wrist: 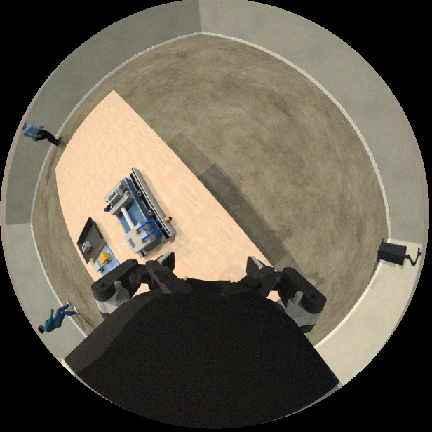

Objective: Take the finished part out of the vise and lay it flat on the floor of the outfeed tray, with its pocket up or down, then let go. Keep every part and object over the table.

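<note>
The vise [133,210] has a blue bed and grey jaws and stands on the table, left of my gripper in the wrist view. Grey blocks crowd its upper end; the finished part cannot be told apart from the jaws there. A dark, walled tray [90,222], which looks like the outfeed tray, lies further left, with a small grey piece [86,246] inside. My gripper [210,262] is open and empty. It hangs high above the table near its edge, apart from the vise and the tray.
A long grey rail [152,202] runs along the vise's right side, with blue hoses [150,223] and a yellow-tipped knob [168,218]. A blue pad [110,266] beside the tray bears an orange block [104,257]. The table edge [200,184] runs diagonally; floor lies beyond. Two people stand far left.
</note>
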